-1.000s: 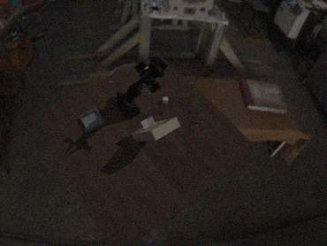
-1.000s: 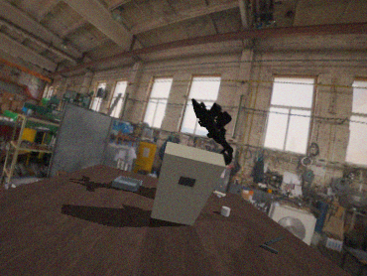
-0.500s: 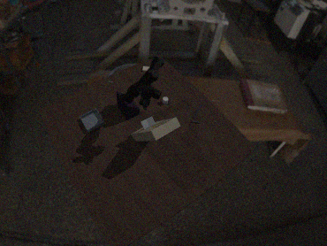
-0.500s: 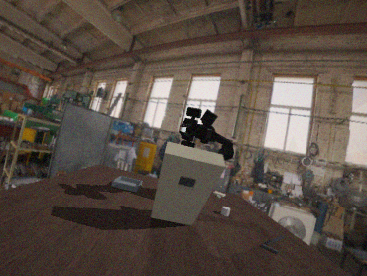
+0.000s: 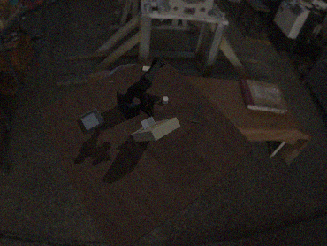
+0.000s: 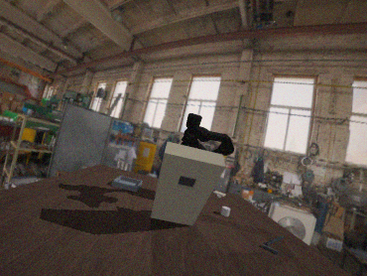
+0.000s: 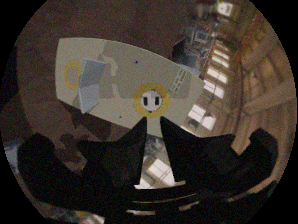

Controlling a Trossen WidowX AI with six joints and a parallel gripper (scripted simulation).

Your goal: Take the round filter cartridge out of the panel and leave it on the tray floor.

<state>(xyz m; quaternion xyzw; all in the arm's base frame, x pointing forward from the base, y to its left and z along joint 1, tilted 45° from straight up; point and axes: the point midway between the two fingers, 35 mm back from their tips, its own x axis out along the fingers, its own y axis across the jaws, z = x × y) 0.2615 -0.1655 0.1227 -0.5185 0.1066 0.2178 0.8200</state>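
Right now the round cartridge is 6 cm ahead of my gripper tip and 5 cm below it. From my gripper tip the other things lie so: blue-grey tray: 40 cm behind, 24 cm to the right, 27 cm below; service panel: 2 cm ahead, 12 cm below.
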